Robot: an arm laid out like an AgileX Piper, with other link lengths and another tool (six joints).
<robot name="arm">
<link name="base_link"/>
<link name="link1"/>
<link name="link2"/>
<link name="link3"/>
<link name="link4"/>
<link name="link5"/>
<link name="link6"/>
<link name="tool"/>
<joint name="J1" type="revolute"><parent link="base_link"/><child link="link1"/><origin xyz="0.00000 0.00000 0.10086" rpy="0.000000 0.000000 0.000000"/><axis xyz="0 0 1"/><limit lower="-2.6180" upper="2.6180"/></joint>
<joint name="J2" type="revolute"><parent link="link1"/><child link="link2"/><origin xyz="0.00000 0.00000 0.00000" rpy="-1.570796 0.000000 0.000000"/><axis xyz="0 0 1"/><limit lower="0.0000" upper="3.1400"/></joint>
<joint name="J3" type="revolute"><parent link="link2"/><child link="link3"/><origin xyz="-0.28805 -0.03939 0.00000" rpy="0.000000 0.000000 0.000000"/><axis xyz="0 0 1"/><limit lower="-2.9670" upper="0.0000"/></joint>
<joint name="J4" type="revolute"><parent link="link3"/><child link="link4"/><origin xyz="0.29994 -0.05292 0.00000" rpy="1.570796 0.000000 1.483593"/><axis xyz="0 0 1"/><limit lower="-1.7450" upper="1.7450"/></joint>
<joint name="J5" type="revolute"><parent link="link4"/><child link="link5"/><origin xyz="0.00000 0.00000 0.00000" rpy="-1.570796 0.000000 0.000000"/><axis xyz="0 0 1"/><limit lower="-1.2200" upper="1.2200"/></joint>
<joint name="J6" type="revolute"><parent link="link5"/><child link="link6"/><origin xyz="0.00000 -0.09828 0.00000" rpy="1.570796 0.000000 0.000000"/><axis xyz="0 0 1"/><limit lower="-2.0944" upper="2.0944"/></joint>
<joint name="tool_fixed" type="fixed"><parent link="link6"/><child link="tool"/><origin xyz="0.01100 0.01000 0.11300" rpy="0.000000 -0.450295 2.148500"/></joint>
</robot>
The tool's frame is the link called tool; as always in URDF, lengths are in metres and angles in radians.
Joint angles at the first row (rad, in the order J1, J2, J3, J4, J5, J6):
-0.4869 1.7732 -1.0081 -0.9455 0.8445 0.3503
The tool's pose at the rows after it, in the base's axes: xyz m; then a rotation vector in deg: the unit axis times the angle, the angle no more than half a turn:
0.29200 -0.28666 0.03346 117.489 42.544 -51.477
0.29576 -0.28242 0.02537 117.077 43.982 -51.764
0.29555 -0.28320 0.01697 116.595 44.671 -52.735
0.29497 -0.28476 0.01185 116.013 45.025 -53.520
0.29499 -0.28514 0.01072 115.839 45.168 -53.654
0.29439 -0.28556 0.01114 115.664 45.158 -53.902
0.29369 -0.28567 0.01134 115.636 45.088 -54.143
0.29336 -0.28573 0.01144 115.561 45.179 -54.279
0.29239 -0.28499 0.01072 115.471 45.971 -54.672
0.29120 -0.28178 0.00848 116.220 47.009 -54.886
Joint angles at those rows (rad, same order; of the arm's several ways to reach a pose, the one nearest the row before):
-0.4688 1.7868 -1.0081 -0.9547 0.8352 0.3687
-0.4545 1.8084 -1.0081 -0.9609 0.8311 0.3764
-0.4530 1.8337 -1.0081 -0.9787 0.8287 0.3911
-0.4530 1.8509 -1.0081 -0.9968 0.8287 0.4039
-0.4530 1.8547 -1.0081 -1.0013 0.8280 0.4062
-0.4530 1.8547 -1.0081 -1.0037 0.8314 0.4062
-0.4530 1.8547 -1.0081 -1.0037 0.8349 0.4062
-0.4530 1.8547 -1.0081 -1.0037 0.8365 0.4043
-0.4530 1.8555 -1.0081 -0.9968 0.8388 0.3891
-0.4530 1.8556 -1.0081 -0.9705 0.8388 0.3633

